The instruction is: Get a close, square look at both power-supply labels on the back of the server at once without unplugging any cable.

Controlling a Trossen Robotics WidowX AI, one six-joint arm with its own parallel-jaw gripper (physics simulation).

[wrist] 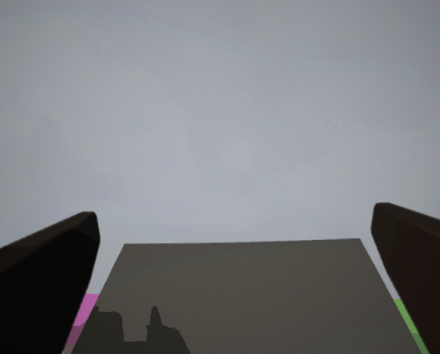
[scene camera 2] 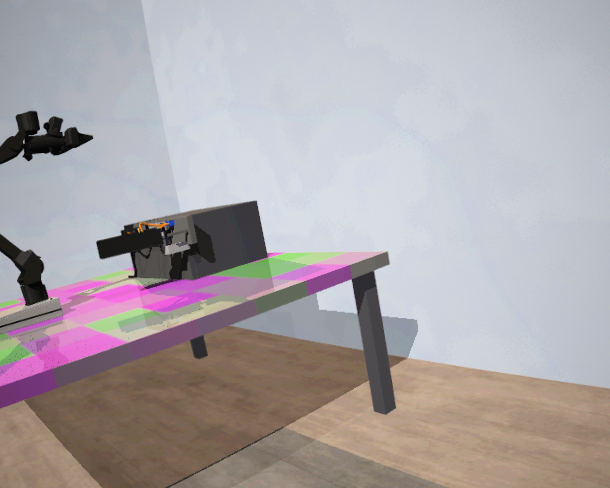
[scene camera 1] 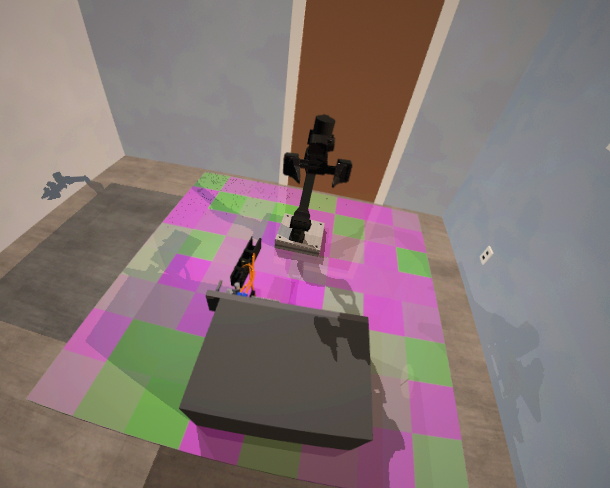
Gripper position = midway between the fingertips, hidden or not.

Observation:
My gripper (scene camera 1: 316, 184) is open, holding nothing.
My gripper is seen too in the wrist view (wrist: 236, 222) and in scene camera 2 (scene camera 2: 87, 139).

